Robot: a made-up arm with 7 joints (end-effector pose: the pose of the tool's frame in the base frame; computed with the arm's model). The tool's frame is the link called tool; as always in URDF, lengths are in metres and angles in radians.
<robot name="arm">
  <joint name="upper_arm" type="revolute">
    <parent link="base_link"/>
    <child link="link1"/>
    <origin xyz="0 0 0.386"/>
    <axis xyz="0 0 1"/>
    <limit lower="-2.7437" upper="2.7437"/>
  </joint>
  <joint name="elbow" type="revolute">
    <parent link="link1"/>
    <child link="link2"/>
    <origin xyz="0 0 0"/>
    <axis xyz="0 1 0"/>
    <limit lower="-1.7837" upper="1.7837"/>
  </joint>
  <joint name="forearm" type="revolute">
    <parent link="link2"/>
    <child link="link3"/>
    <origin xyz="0 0 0.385"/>
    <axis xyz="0 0 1"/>
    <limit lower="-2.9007" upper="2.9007"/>
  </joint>
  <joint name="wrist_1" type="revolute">
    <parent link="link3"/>
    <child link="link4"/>
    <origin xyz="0.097 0 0"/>
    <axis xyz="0 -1 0"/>
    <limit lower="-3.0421" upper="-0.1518"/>
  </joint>
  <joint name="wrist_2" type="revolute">
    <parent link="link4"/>
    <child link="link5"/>
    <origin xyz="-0.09 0 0.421"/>
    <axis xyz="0 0 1"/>
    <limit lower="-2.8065" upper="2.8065"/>
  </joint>
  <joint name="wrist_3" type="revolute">
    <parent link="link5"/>
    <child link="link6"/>
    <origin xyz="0 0 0"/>
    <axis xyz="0 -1 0"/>
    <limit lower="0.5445" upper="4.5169"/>
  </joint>
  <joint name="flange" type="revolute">
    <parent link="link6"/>
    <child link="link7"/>
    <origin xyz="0.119 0 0"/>
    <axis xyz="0 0 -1"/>
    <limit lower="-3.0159" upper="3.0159"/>
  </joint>
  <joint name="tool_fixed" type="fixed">
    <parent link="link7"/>
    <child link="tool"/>
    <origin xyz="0 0 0" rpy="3.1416 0 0"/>
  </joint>
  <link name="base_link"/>
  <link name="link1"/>
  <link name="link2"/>
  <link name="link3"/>
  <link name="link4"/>
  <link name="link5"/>
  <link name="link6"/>
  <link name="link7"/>
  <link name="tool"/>
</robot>
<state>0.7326 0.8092 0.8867 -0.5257 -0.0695 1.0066 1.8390</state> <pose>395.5 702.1 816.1 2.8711 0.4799 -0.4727</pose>
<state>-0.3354 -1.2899 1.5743 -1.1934 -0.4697 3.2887 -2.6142</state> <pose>-531.3 608.9 531.7 -1.4993 0.3081 0.1954</pose>
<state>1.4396 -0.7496 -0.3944 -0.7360 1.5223 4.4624 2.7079</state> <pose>75.9 -321.0 1018.4 1.6005 -1.0991 1.0769</pose>
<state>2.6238 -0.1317 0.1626 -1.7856 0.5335 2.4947 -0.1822</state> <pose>-504.1 227.4 910.6 -2.5897 -0.8036 2.4506</pose>
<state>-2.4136 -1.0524 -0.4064 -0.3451 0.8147 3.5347 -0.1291</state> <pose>436.6 523.8 806.6 0.1690 1.1182 1.2330</pose>
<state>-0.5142 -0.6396 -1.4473 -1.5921 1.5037 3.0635 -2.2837</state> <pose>-548.2 -310.3 734.9 0.9874 -1.3917 0.2398</pose>
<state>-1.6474 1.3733 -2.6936 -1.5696 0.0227 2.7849 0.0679</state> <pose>-275.7 -456.7 996.6 0.4708 -0.5561 -1.7301</pose>
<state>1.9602 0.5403 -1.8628 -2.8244 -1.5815 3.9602 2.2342</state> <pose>257.8 154.7 470.1 -2.6973 -0.1819 -0.3349</pose>
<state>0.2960 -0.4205 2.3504 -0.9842 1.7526 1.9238 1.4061</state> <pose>-681.9 189.8 939.1 -1.6156 1.1102 2.3628</pose>
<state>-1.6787 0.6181 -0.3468 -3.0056 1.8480 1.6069 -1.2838</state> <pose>-103.7 -106.3 133.7 -2.0038 0.6319 -2.4787</pose>
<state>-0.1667 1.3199 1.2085 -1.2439 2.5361 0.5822 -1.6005</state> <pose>784.3 364.9 439.5 0.6754 0.5990 -0.7801</pose>
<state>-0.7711 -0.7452 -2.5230 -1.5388 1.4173 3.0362 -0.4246</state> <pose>-655.0 343.4 421.5 -2.0912 -0.0324 1.6849</pose>
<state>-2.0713 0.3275 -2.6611 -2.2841 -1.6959 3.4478 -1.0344</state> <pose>-141.8 370.6 674.4 2.5092 0.9587 -2.0773</pose>
